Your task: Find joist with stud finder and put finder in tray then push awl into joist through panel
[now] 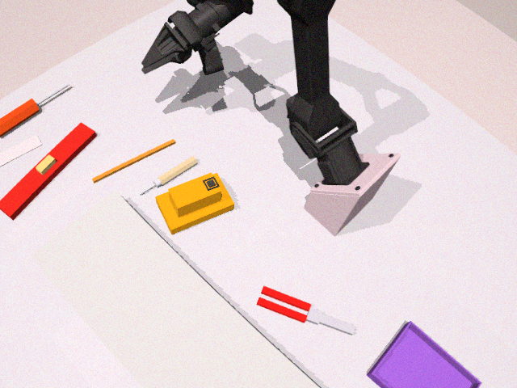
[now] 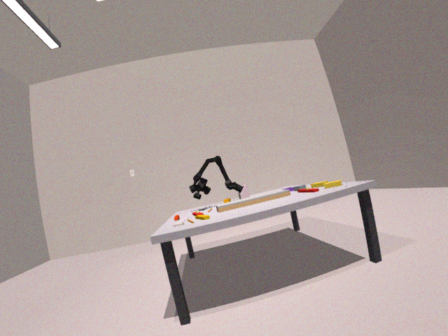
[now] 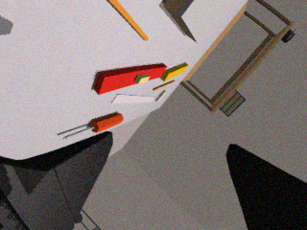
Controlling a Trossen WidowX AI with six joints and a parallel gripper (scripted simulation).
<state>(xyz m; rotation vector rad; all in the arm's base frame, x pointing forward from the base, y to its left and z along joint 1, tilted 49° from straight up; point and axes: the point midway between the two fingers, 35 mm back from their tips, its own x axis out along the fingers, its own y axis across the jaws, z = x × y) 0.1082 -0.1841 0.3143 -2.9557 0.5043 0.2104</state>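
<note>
Now: the yellow stud finder 20 cm to the left of my gripper tip, 11 cm below it and 4 cm ahead of it. From my gripper tip the other things lie so: awl (15 cm below, 12 cm to the left, 6 cm ahead); then orange-handled screwdriver (20 cm to the right, 14 cm below, 13 cm ahead); then purple tray (69 cm to the left, 14 cm below).
</note>
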